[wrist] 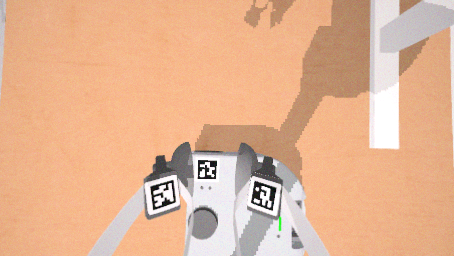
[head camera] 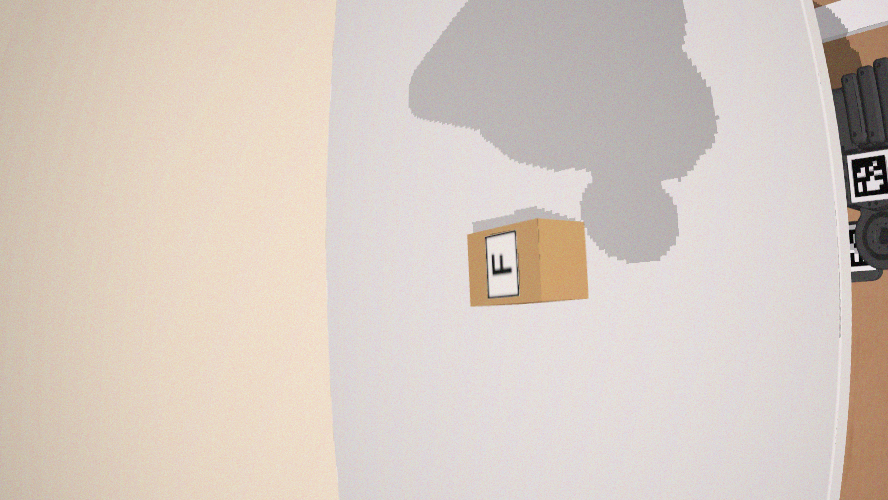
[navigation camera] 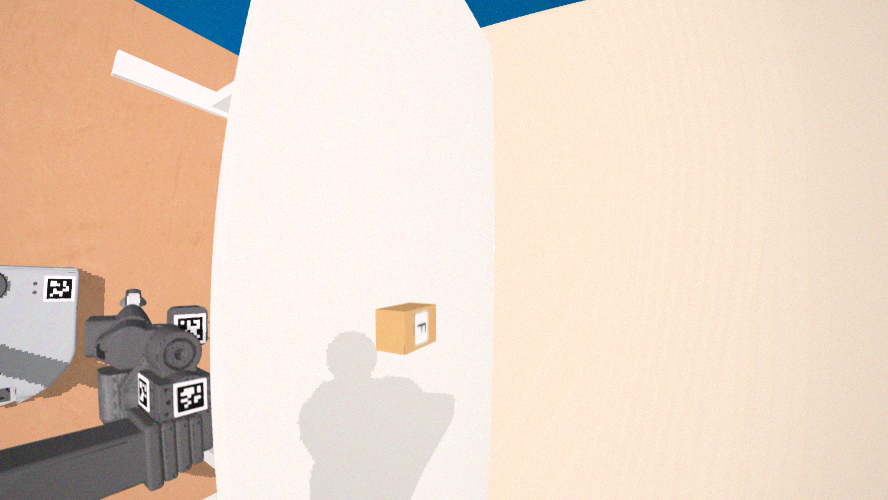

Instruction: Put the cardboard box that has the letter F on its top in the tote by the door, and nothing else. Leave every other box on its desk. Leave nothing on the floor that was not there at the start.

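Frame: origin at the robot's base, x right, y back, z down, level; millimetres.
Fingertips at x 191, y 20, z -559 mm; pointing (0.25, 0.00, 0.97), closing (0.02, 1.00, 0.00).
Observation:
A point is followed by its place in that frame.
The cardboard box with the letter F on its top (head camera: 528,263) {x 399, y 15, z -1000 mm} (navigation camera: 405,329) {x 388, y 12, z -1001 mm} stands upright on the white desk (head camera: 621,403) {x 345, y -94, z -951 mm} (navigation camera: 347,186) {x 317, y -175, z -951 mm}. It sits nearer the wall-side edge, beside the robot's shadow. My gripper (wrist: 215,160) {x 191, y 20, z -559 mm} is open in the wrist view, with nothing between its fingers. It is over the floor, off the desk's front edge and apart from the box, with the robot's base below the fingers. Its fingertips are not visible in the head view. The tote does not show in these views.
The wrist and arm (navigation camera: 149,397) {x 117, y 57, z -901 mm} are close beside the desk's front edge. The robot's base (navigation camera: 37,322) {x 93, y 79, z -160 mm} (wrist: 215,200) is on the floor. White desk legs (navigation camera: 167,83) {x 342, y -672, z -26 mm} (wrist: 384,100) stand under the desk. A cream wall (head camera: 161,248) {x 970, y 56, z -1215 mm} (navigation camera: 652,248) {x 965, y -142, z -1382 mm} runs behind it, and a blue surface (navigation camera: 521,9) {x 903, y -934, z -1062 mm} shows at the far end.

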